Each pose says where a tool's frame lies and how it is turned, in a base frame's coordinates. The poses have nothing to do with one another.
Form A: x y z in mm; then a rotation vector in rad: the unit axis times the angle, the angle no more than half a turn.
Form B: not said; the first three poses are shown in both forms.
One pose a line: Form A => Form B
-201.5 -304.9 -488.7 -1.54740 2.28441 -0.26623 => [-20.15 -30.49 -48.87], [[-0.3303 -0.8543 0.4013], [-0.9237 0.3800 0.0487], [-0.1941 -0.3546 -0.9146]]
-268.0 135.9 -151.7 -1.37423 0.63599 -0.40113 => [-26.80 13.59 -15.17], [[0.7706 -0.0986 0.6297], [-0.6107 0.1684 0.7737], [-0.1823 -0.9808 0.0696]]
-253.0 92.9 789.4 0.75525 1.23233 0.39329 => [-25.30 9.29 78.94], [[0.3085 0.1227 0.9433], [0.6465 0.7004 -0.3026], [-0.6978 0.7031 0.1367]]
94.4 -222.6 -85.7 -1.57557 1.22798 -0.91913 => [9.44 -22.26 -8.57], [[0.2275 -0.2971 0.9274], [-0.9735 -0.0925 0.2092], [0.0236 -0.9504 -0.3102]]
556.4 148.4 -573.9 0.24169 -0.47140 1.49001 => [55.64 14.84 -57.39], [[0.0130 -0.9882 -0.1525], [0.8961 0.0792 -0.4367], [0.4436 -0.1310 0.8866]]
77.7 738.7 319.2 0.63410 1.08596 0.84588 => [7.77 73.87 31.92], [[0.2206 -0.2740 0.9361], [0.8405 0.5403 -0.0399], [-0.4948 0.7956 0.3495]]
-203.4 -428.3 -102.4 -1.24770 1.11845 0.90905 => [-20.34 -42.83 -10.24], [[0.2402 -0.9607 0.1391], [-0.0602 0.1283 0.9899], [-0.9689 -0.2461 -0.0270]]
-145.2 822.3 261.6 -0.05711 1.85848 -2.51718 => [-14.52 82.23 26.16], [[-0.9993 -0.0119 0.0366], [-0.0314 -0.2946 -0.9551], [0.0221 -0.9555 0.2940]]
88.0 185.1 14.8 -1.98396 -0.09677 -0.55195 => [8.80 18.51 1.48], [[0.8913 0.3026 0.3377], [-0.1697 -0.4681 0.8672], [0.4205 -0.8303 -0.3659]]
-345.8 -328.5 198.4 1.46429 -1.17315 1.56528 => [-34.58 -32.85 19.84], [[-0.1318 -0.9199 0.3694], [-0.0964 -0.3590 -0.9284], [0.9866 -0.1580 -0.0413]]
